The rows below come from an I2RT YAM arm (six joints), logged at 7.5 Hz.
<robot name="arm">
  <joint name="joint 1" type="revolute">
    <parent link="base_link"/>
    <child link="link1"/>
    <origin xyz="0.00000 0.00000 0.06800"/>
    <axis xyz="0 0 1"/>
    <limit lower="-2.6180" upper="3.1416"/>
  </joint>
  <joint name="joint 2" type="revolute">
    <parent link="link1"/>
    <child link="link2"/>
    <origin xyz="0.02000 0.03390 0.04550"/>
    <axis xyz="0 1 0"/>
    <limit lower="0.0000" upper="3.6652"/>
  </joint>
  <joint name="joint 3" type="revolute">
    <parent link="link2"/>
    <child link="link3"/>
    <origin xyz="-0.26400 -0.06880 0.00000"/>
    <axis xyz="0 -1 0"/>
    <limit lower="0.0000" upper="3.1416"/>
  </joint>
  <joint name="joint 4" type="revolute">
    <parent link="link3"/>
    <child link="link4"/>
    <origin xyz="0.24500 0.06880 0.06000"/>
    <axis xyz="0 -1 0"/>
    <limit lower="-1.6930" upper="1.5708"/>
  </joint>
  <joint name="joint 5" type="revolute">
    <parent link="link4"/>
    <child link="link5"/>
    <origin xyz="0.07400 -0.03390 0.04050"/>
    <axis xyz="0 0 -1"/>
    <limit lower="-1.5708" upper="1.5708"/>
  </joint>
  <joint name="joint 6" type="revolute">
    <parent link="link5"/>
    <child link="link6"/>
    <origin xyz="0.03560 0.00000 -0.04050"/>
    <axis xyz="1 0 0"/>
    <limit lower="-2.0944" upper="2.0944"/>
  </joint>
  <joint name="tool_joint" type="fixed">
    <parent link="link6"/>
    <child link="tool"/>
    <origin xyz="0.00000 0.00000 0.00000" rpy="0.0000 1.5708 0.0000"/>
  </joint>
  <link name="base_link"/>
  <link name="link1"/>
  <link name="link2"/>
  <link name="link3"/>
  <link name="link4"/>
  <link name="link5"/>
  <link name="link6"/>
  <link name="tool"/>
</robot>
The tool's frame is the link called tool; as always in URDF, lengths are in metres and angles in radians.
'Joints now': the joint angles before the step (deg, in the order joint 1, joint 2, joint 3, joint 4, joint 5, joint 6). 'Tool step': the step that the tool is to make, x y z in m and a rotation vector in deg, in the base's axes. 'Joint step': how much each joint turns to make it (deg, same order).
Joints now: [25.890 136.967 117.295 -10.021 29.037 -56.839]
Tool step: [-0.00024 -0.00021 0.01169 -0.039 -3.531 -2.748]
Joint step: [0.175 -0.787 0.002 2.380 3.323 -0.021]
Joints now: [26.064 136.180 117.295 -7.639 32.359 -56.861]
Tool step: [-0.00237 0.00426 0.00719 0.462 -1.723 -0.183]
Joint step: [0.547 -0.546 0.003 1.201 0.809 0.000]
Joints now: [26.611 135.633 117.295 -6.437 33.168 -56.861]
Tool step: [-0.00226 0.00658 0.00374 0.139 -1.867 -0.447]
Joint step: [0.787 -0.066 0.000 1.770 1.421 -0.196]
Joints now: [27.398 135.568 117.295 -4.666 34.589 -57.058]
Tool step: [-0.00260 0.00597 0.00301 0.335 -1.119 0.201]
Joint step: [0.699 -0.133 -0.003 1.029 0.546 -0.022]
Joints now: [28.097 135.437 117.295 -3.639 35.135 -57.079]
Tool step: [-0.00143 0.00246 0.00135 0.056 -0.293 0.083]
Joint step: [0.306 -0.108 0.002 0.175 0.240 -0.001]
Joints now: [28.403 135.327 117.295 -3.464 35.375 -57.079]
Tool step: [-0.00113 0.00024 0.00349 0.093 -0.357 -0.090]
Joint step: [0.088 -0.370 0.002 -0.001 0.198 -0.022]
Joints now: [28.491 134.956 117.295 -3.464 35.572 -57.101]
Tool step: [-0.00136 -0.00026 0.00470 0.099 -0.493 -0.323]
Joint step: [0.065 -0.504 -0.002 -0.022 0.416 0.000]
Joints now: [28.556 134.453 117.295 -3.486 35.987 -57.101]
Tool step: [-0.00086 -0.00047 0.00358 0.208 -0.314 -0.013]
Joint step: [0.000 -0.393 0.001 -0.044 0.001 0.043]
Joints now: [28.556 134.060 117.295 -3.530 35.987 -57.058]
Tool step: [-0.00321 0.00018 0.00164 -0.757 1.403 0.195]
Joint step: [0.175 -0.568 0.000 -2.163 -0.021 0.001]
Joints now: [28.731 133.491 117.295 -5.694 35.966 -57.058]
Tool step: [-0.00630 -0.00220 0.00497 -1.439 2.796 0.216]
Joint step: [0.109 -1.356 -0.001 -4.524 -0.132 0.044]
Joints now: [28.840 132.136 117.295 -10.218 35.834 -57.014]
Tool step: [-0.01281 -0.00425 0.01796 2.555 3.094 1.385]
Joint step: [0.110 -3.235 -0.021 -6.580 -2.819 3.344]
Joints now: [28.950 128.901 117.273 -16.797 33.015 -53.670]
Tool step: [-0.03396 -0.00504 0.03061 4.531 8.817 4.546]
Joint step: [0.917 -6.295 0.021 -14.601 -7.519 5.748]
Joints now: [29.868 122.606 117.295 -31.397 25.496 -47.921]
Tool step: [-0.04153 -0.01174 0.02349 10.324 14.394 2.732]
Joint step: [0.392 -6.140 0.002 -17.116 -12.612 10.972]
